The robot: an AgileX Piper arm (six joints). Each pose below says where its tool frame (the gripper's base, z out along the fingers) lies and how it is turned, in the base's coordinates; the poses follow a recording.
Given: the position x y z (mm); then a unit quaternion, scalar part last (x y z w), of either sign.
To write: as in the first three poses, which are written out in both.
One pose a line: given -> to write
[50.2, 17.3, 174.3, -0.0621, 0.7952, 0.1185, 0.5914] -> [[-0.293, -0.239, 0.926, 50.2], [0.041, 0.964, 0.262, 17.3], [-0.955, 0.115, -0.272, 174.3], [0, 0, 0, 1]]
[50.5, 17.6, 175.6, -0.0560, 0.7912, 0.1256, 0.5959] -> [[-0.284, -0.238, 0.929, 50.5], [0.061, 0.962, 0.265, 17.6], [-0.957, 0.132, -0.258, 175.6], [0, 0, 0, 1]]
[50.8, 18.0, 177.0, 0.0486, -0.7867, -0.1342, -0.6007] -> [[-0.274, -0.238, 0.932, 50.8], [0.085, 0.959, 0.270, 18.0], [-0.958, 0.153, -0.242, 177.0], [0, 0, 0, 1]]
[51.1, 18.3, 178.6, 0.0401, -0.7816, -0.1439, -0.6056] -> [[-0.263, -0.237, 0.935, 51.1], [0.112, 0.955, 0.274, 18.3], [-0.958, 0.176, -0.225, 178.6], [0, 0, 0, 1]]
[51.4, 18.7, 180.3, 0.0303, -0.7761, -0.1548, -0.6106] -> [[-0.253, -0.236, 0.938, 51.4], [0.142, 0.950, 0.277, 18.7], [-0.957, 0.203, -0.206, 180.3], [0, 0, 0, 1]]
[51.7, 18.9, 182.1, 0.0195, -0.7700, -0.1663, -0.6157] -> [[-0.241, -0.235, 0.942, 51.7], [0.175, 0.944, 0.280, 18.9], [-0.955, 0.232, -0.187, 182.1], [0, 0, 0, 1]]
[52.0, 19.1, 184.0, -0.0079, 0.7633, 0.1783, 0.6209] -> [[-0.229, -0.233, 0.945, 52.0], [0.209, 0.936, 0.282, 19.1], [-0.951, 0.262, -0.165, 184.0], [0, 0, 0, 1]]
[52.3, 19.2, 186.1, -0.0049, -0.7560, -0.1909, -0.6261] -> [[-0.216, -0.232, 0.949, 52.3], [0.246, 0.927, 0.283, 19.2], [-0.945, 0.295, -0.143, 186.1], [0, 0, 0, 1]]
